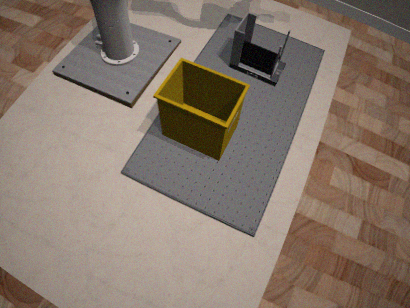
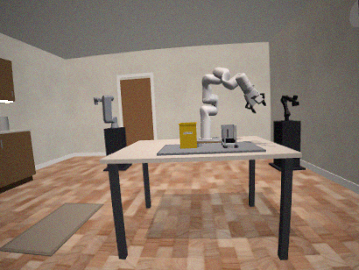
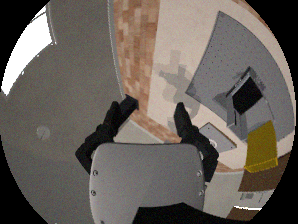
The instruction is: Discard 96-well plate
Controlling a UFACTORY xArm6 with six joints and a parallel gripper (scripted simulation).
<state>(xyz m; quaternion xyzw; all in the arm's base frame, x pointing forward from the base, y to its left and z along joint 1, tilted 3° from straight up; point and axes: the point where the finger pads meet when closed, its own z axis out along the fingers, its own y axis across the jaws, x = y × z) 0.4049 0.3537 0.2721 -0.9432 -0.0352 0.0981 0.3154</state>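
The black 96-well plate is 23 cm to the right of my hand, 23 cm below it and 2 cm ahead of it. Round my hand: pale plate: 24 cm below, 23 cm to the right, 2 cm ahead; then yellow plastics bin W1: 53 cm to the right, 18 cm below, 5 cm behind.
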